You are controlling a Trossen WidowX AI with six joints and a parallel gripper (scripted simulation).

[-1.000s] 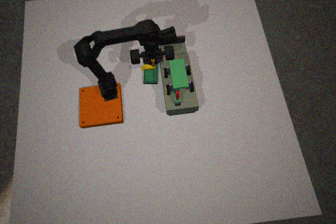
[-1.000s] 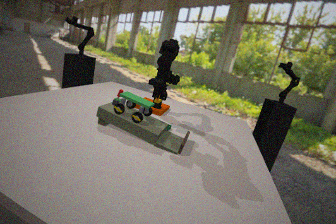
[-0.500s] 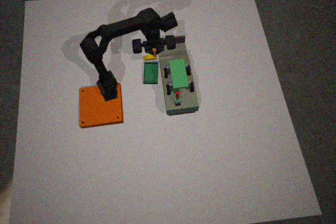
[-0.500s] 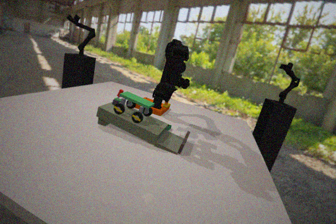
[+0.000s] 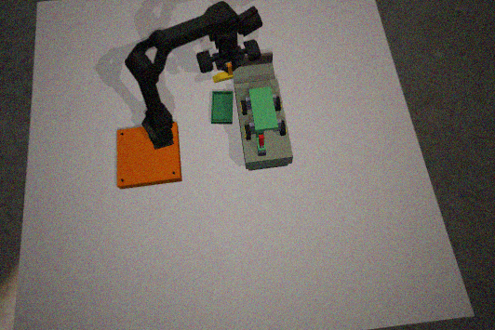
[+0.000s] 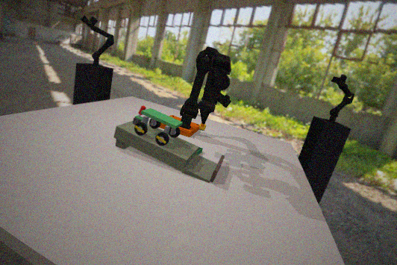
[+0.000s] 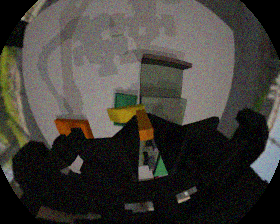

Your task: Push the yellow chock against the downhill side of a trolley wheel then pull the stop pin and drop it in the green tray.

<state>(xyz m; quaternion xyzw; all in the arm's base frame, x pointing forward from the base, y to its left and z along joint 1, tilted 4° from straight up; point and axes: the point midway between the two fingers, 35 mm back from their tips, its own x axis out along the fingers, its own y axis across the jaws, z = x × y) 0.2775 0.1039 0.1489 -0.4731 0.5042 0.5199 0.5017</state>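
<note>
Now: the yellow chock 2 cm behind my gripper tip and 1 cm below it. From my gripper tip the other things lie so: green trolley: 6 cm ahead, 16 cm to the right, 4 cm below; green tray: 5 cm behind, 5 cm to the right, 16 cm below; dark end wall: 10 cm ahead, 10 cm to the left, 12 cm below.
</note>
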